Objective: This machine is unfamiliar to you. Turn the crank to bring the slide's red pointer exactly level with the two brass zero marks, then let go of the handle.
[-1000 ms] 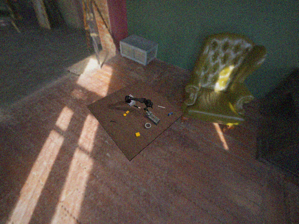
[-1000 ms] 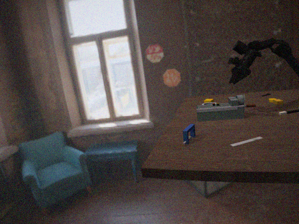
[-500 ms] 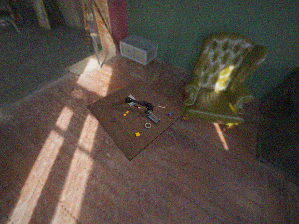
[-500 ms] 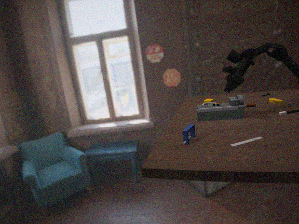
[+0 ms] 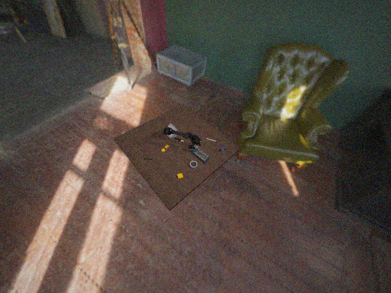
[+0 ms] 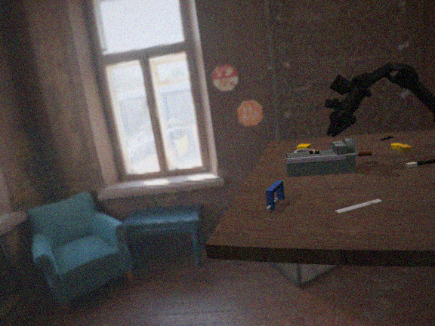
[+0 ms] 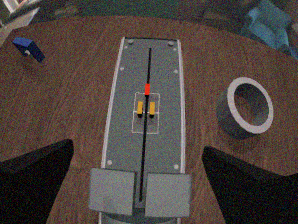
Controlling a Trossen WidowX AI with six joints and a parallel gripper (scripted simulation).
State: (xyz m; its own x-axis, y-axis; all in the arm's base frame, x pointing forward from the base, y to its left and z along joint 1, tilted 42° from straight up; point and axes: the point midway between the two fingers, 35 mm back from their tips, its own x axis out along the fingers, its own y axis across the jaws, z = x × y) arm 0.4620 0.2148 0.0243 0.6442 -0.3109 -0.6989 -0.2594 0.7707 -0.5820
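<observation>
Right now my gripper tip is 130 mm past the crank handle, 80 mm above it and 20 mm to the left of it. From my gripper tip the other things lie so: blue u-shaped piece (350 mm to the left, 140 mm ahead, 110 mm below); then white strip (330 mm to the left, 140 mm below, 100 mm behind); then red pointer (70 mm ahead, 60 mm below, 20 mm to the left).
</observation>
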